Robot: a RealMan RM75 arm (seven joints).
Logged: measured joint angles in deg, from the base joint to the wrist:
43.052 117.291 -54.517 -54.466 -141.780 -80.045 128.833
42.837 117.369 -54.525 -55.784 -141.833 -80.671 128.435
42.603 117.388 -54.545 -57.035 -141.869 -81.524 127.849
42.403 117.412 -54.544 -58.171 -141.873 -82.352 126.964
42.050 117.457 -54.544 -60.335 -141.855 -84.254 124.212
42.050 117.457 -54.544 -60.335 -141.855 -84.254 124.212
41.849 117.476 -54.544 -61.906 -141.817 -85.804 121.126
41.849 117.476 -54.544 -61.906 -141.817 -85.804 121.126
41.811 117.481 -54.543 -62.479 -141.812 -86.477 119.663
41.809 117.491 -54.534 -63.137 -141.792 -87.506 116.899
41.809 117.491 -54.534 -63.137 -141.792 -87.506 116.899
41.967 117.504 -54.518 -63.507 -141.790 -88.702 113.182
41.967 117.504 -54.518 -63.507 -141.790 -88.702 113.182
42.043 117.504 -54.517 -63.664 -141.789 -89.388 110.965
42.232 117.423 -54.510 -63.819 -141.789 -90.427 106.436
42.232 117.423 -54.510 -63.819 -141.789 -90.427 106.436
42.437 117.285 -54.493 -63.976 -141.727 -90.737 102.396
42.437 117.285 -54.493 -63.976 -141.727 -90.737 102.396
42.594 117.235 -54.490 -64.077 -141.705 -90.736 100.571
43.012 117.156 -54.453 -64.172 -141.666 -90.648 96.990
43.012 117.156 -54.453 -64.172 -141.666 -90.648 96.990
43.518 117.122 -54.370 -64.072 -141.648 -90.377 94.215
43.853 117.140 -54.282 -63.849 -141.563 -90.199 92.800
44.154 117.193 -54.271 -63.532 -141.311 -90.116 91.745
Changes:
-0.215 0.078 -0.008 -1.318 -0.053 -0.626 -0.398
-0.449 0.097 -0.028 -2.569 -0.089 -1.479 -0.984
-0.649 0.121 -0.027 -3.705 -0.093 -2.307 -1.869
-1.002 0.166 -0.027 -5.869 -0.075 -4.209 -4.621
-1.002 0.166 -0.027 -5.869 -0.075 -4.209 -4.621
-1.203 0.185 -0.027 -7.440 -0.037 -5.759 -7.707
-1.203 0.185 -0.027 -7.440 -0.037 -5.759 -7.707
-1.241 0.190 -0.026 -8.013 -0.032 -6.432 -9.170
-1.243 0.200 -0.017 -8.671 -0.012 -7.461 -11.934
-1.243 0.200 -0.017 -8.671 -0.012 -7.461 -11.934
-1.085 0.213 -0.001 -9.041 -0.010 -8.657 -15.651
-1.085 0.213 -0.001 -9.041 -0.010 -8.657 -15.651
-1.009 0.213 0.000 -9.198 -0.009 -9.343 -17.868
-0.820 0.132 0.007 -9.353 -0.009 -10.382 -22.397
-0.820 0.132 0.007 -9.353 -0.009 -10.382 -22.397
-0.615 -0.006 0.024 -9.510 0.053 -10.692 -26.437
-0.615 -0.006 0.024 -9.510 0.053 -10.692 -26.437
-0.458 -0.056 0.027 -9.611 0.075 -10.691 -28.262
-0.040 -0.135 0.064 -9.706 0.114 -10.603 -31.843
-0.040 -0.135 0.064 -9.706 0.114 -10.603 -31.843
0.466 -0.169 0.147 -9.606 0.132 -10.332 -34.618
0.801 -0.151 0.235 -9.383 0.217 -10.154 -36.033
1.102 -0.098 0.246 -9.066 0.469 -10.071 -37.088

